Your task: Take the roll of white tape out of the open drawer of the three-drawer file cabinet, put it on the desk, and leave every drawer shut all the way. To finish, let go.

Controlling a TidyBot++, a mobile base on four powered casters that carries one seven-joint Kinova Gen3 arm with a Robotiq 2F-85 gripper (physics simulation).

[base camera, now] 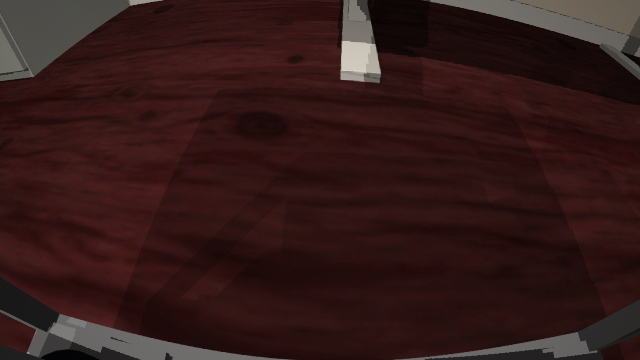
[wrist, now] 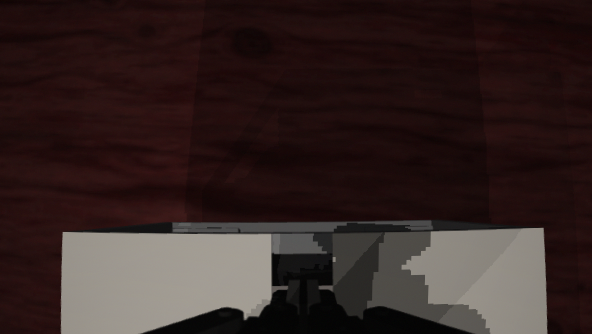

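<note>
My gripper [wrist: 303, 300] is shut and empty, above the robot's own pale base top at the bottom of the wrist view. A grey-green box-shaped body [base camera: 75, 30], which looks like part of the file cabinet, stands at the top left of the base camera view. A narrow lighter face shows at its left edge. Whether any drawer is open cannot be told. The roll of white tape does not show in either view. Of the desk, a pale foot [base camera: 360, 60] shows at the top middle of the base camera view; the desk top does not show.
A second pale foot [base camera: 620, 59] lies at the right edge of the base camera view. A light baseboard [base camera: 530, 17] runs along the wall at the back. The dark red wooden floor [base camera: 320, 200] [wrist: 325, 125] carries broad shadows. The robot's pale base top [wrist: 165, 280] fills the lower wrist view.
</note>
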